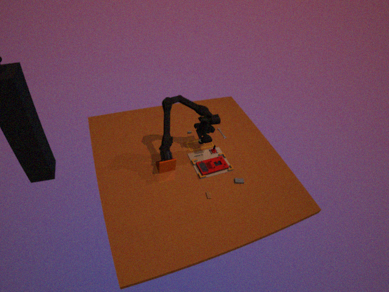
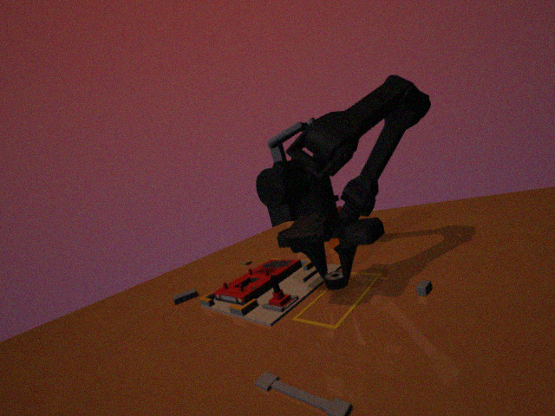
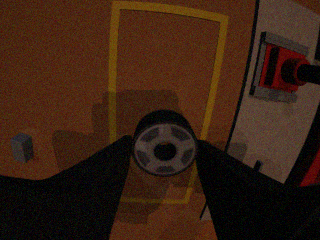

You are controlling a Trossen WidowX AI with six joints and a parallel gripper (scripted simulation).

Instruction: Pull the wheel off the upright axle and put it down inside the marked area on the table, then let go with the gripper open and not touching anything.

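My gripper tip is 9 cm to the left of the upright axle and 6 cm short of it. From my gripper tip the other things lie so: wheel right at my gripper tip; then grey bar 21 cm ahead, 8 cm to the left, 3 cm below.
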